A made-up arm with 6 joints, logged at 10 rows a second.
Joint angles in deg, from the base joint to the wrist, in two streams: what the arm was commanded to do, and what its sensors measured. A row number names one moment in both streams.
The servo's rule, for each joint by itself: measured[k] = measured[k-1] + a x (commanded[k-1-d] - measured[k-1]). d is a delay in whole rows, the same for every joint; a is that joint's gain. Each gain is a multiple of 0.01, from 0.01 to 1. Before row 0 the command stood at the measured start. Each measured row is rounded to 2 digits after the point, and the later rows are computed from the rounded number. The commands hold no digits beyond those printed.
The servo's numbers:
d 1
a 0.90 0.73 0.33 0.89 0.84 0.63
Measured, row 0:
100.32 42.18 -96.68 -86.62 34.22 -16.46
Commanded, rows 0 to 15:
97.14 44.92 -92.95 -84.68 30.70 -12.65
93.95 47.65 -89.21 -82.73 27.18 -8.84
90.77 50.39 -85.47 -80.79 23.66 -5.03
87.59 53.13 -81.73 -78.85 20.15 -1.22
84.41 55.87 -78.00 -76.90 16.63 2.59
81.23 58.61 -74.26 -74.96 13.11 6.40
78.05 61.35 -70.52 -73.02 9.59 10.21
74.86 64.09 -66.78 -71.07 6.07 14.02
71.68 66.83 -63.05 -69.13 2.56 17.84
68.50 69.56 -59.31 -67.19 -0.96 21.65
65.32 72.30 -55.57 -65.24 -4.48 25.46
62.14 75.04 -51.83 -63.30 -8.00 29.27
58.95 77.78 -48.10 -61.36 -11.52 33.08
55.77 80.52 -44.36 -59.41 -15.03 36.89
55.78 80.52 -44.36 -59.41 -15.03 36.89
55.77 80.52 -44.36 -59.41 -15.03 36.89
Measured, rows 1 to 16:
100.32 42.18 -96.68 -86.62 34.22 -16.46
97.46 44.18 -95.45 -84.89 31.26 -14.06
94.30 46.71 -93.39 -82.97 27.83 -10.77
91.12 49.40 -90.78 -81.03 24.33 -7.15
87.94 52.12 -87.79 -79.09 20.82 -3.41
84.76 54.86 -84.56 -77.14 17.30 0.37
81.58 57.60 -81.16 -75.20 13.78 4.17
78.40 60.34 -77.65 -73.26 10.26 7.98
75.21 63.08 -74.06 -71.31 6.74 11.79
72.03 65.82 -70.43 -69.37 3.23 15.60
68.85 68.55 -66.76 -67.43 -0.29 19.41
65.67 71.29 -63.07 -65.48 -3.81 23.22
62.49 74.03 -59.36 -63.54 -7.33 27.03
59.30 76.77 -55.64 -61.60 -10.85 30.84
56.12 79.51 -51.92 -59.65 -14.36 34.65
55.81 80.25 -49.43 -59.44 -14.92 36.06

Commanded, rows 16 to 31:
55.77 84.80 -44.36 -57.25 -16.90 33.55
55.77 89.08 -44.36 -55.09 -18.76 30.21
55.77 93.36 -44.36 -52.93 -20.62 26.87
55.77 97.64 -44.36 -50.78 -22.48 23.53
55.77 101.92 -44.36 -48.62 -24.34 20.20
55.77 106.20 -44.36 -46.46 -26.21 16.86
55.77 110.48 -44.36 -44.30 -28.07 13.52
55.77 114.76 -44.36 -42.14 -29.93 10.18
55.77 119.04 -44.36 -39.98 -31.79 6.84
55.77 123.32 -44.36 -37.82 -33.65 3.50
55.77 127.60 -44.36 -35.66 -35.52 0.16
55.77 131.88 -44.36 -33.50 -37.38 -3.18
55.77 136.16 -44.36 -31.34 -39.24 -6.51
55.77 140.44 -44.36 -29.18 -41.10 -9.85
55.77 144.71 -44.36 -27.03 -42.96 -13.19
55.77 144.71 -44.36 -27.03 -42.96 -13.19
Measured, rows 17 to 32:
55.77 80.45 -47.76 -59.41 -15.01 36.58
55.77 83.63 -46.64 -57.49 -16.60 34.67
55.77 87.61 -45.89 -55.35 -18.41 31.86
55.77 91.81 -45.39 -53.20 -20.27 28.72
55.77 96.07 -45.05 -51.05 -22.13 25.45
55.77 100.34 -44.82 -48.89 -23.99 22.14
55.77 104.62 -44.67 -46.73 -25.85 18.81
55.77 108.90 -44.57 -44.57 -27.71 15.48
55.77 113.18 -44.50 -42.41 -29.57 12.14
55.77 117.46 -44.45 -40.25 -31.43 8.80
55.77 121.74 -44.42 -38.09 -33.29 5.46
55.77 126.02 -44.40 -35.93 -35.16 2.12
55.77 130.30 -44.39 -33.77 -37.02 -1.22
55.77 134.58 -44.38 -31.61 -38.88 -4.55
55.77 138.86 -44.37 -29.45 -40.74 -7.89
55.77 143.13 -44.37 -27.30 -42.60 -11.23

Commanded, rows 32 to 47:
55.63 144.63 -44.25 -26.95 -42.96 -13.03
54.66 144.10 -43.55 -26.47 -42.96 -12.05
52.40 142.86 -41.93 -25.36 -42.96 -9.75
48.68 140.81 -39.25 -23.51 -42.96 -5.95
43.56 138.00 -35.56 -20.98 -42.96 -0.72
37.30 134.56 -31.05 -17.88 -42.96 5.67
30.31 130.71 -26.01 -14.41 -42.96 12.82
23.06 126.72 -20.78 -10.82 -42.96 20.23
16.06 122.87 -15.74 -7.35 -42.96 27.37
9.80 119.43 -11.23 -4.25 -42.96 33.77
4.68 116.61 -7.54 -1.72 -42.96 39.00
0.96 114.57 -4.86 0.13 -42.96 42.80
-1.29 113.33 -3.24 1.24 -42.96 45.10
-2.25 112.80 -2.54 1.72 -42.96 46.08
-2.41 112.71 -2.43 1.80 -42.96 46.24
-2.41 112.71 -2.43 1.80 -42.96 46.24
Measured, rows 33 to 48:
55.77 144.28 -44.37 -27.06 -42.90 -12.46
55.64 144.54 -44.33 -26.96 -42.95 -12.82
54.76 144.22 -44.07 -26.52 -42.96 -12.33
52.64 143.23 -43.36 -25.49 -42.96 -10.70
49.08 141.46 -42.00 -23.73 -42.96 -7.71
44.11 138.93 -39.87 -21.28 -42.96 -3.31
37.98 135.74 -36.96 -18.25 -42.96 2.35
31.08 132.07 -33.35 -14.83 -42.96 8.95
23.86 128.16 -29.20 -11.26 -42.96 16.06
16.84 124.30 -24.76 -7.78 -42.96 23.19
10.50 120.74 -20.30 -4.64 -42.96 29.86
5.26 117.73 -16.09 -2.04 -42.96 35.62
1.39 115.42 -12.38 -0.11 -42.96 40.14
-1.02 113.89 -9.36 1.09 -42.96 43.26
-2.13 113.09 -7.11 1.65 -42.96 45.04
-2.38 112.81 -5.57 1.78 -42.96 45.80

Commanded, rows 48 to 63:
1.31 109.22 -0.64 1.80 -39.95 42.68
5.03 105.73 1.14 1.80 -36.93 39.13
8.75 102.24 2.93 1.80 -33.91 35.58
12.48 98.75 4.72 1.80 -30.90 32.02
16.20 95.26 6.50 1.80 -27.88 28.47
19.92 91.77 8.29 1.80 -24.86 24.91
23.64 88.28 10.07 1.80 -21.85 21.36
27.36 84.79 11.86 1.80 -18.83 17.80
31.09 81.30 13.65 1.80 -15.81 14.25
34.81 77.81 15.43 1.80 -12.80 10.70
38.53 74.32 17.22 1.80 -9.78 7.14
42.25 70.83 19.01 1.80 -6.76 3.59
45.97 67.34 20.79 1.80 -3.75 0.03
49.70 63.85 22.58 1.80 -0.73 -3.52
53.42 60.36 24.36 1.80 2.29 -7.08
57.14 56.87 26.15 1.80 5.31 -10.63
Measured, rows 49 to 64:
-2.41 112.74 -4.53 1.80 -42.96 46.08
0.94 110.17 -3.25 1.80 -40.43 43.94
4.62 106.93 -1.80 1.80 -37.49 40.91
8.34 103.51 -0.24 1.80 -34.48 37.55
12.07 100.04 1.40 1.80 -31.47 34.07
15.79 96.55 3.08 1.80 -28.45 30.54
19.51 93.06 4.80 1.80 -25.43 26.99
23.23 89.57 6.54 1.80 -22.42 23.44
26.95 86.08 8.30 1.80 -19.40 19.89
30.68 82.59 10.07 1.80 -16.38 16.34
34.40 79.10 11.84 1.80 -13.37 12.79
38.12 75.61 13.62 1.80 -10.35 9.23
41.84 72.12 15.40 1.80 -7.33 5.68
45.56 68.63 17.18 1.80 -4.32 2.12
49.29 65.14 18.96 1.80 -1.30 -1.43
53.01 61.65 20.74 1.80 1.72 -4.99

